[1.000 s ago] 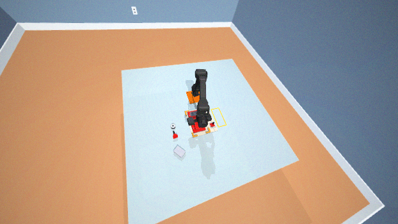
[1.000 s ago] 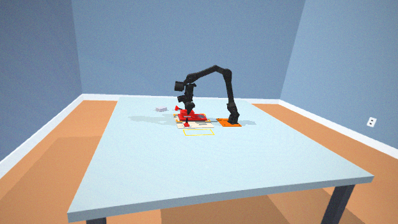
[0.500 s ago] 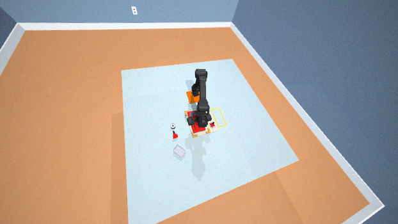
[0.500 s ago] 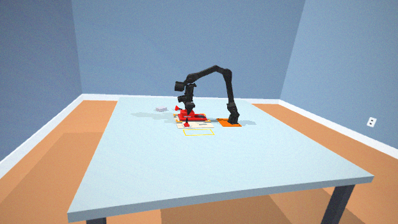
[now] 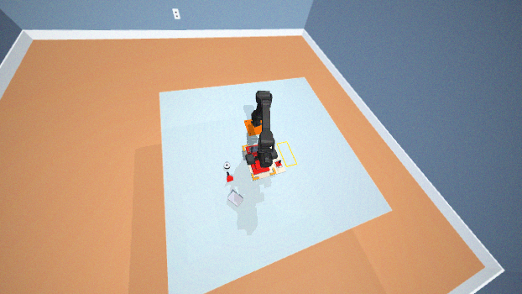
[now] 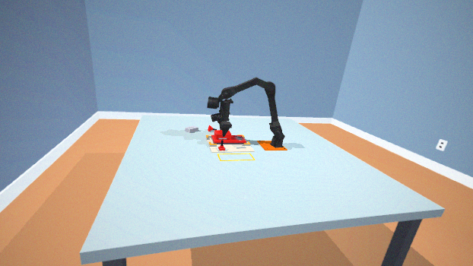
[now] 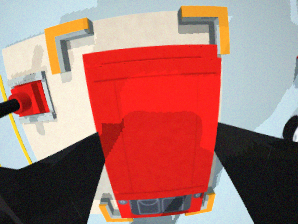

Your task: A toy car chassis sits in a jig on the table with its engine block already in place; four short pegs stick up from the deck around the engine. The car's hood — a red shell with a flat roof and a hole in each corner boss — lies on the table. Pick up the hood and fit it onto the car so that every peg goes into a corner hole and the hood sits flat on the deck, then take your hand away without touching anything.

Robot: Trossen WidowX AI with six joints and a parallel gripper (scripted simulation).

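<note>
Right now my gripper tip is 1 cm below the red hood. From my gripper tip the other things lie so: grey engine block 2 cm below; small wheel 19 cm to the right, 9 cm behind, 4 cm below.
</note>
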